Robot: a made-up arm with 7 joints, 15 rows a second.
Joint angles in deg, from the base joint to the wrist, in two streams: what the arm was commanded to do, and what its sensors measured. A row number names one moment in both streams.
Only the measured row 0 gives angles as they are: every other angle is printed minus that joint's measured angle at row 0.
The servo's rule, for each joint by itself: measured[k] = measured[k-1] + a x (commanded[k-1-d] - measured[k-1]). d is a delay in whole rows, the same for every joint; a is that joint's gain. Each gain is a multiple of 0.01, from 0.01 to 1. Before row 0 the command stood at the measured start. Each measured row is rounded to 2 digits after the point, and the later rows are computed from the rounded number. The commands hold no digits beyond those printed.
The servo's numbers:
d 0
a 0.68 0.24 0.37 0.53 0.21 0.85 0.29
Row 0, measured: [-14.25, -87.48, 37.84, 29.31, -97.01, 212.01, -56.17]
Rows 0 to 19, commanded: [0.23, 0.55, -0.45, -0.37, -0.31, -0.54, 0.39]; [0.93, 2.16, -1.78, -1.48, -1.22, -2.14, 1.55]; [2.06, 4.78, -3.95, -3.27, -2.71, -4.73, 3.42]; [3.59, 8.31, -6.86, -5.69, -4.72, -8.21, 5.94]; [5.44, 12.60, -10.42, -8.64, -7.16, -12.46, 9.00]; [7.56, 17.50, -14.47, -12.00, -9.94, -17.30, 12.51]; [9.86, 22.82, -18.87, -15.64, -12.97, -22.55, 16.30]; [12.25, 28.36, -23.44, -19.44, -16.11, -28.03, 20.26]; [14.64, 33.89, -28.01, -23.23, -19.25, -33.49, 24.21]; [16.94, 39.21, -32.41, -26.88, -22.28, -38.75, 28.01]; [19.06, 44.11, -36.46, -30.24, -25.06, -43.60, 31.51]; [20.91, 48.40, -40.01, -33.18, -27.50, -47.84, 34.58]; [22.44, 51.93, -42.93, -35.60, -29.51, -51.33, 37.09]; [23.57, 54.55, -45.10, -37.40, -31.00, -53.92, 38.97]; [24.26, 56.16, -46.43, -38.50, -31.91, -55.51, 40.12]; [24.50, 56.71, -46.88, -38.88, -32.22, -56.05, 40.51]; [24.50, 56.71, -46.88, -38.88, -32.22, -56.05, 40.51]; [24.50, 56.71, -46.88, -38.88, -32.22, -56.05, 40.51]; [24.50, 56.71, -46.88, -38.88, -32.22, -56.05, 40.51]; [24.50, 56.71, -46.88, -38.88, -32.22, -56.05, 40.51]
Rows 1 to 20, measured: [0.16, 0.13, -0.17, -0.20, -0.07, -0.46, 0.11]; [0.68, 0.62, -0.77, -0.88, -0.31, -1.89, 0.53]; [1.62, 1.62, -1.95, -2.15, -0.81, -4.30, 1.37]; [2.96, 3.23, -3.77, -4.03, -1.63, -7.62, 2.70]; [4.65, 5.48, -6.23, -6.47, -2.79, -11.73, 4.53]; [6.63, 8.36, -9.28, -9.40, -4.29, -16.46, 6.84]; [8.83, 11.83, -12.83, -12.71, -6.11, -21.64, 9.58]; [11.16, 15.80, -16.76, -16.28, -8.21, -27.07, 12.68]; [13.53, 20.14, -20.92, -19.96, -10.53, -32.53, 16.02]; [15.85, 24.72, -25.17, -23.63, -13.00, -37.82, 19.50]; [18.03, 29.37, -29.35, -27.13, -15.53, -42.73, 22.98]; [19.99, 33.94, -33.29, -30.34, -18.04, -47.07, 26.34]; [21.66, 38.26, -36.86, -33.13, -20.45, -50.69, 29.46]; [22.96, 42.17, -39.91, -35.39, -22.67, -53.44, 32.22]; [23.84, 45.53, -42.32, -37.04, -24.61, -55.20, 34.51]; [24.29, 48.21, -44.01, -38.02, -26.21, -55.92, 36.25]; [24.43, 50.25, -45.07, -38.48, -27.47, -56.03, 37.49]; [24.48, 51.80, -45.74, -38.69, -28.47, -56.05, 38.37]; [24.49, 52.98, -46.16, -38.79, -29.26, -56.05, 38.99]; [24.50, 53.88, -46.43, -38.84, -29.88, -56.05, 39.43]
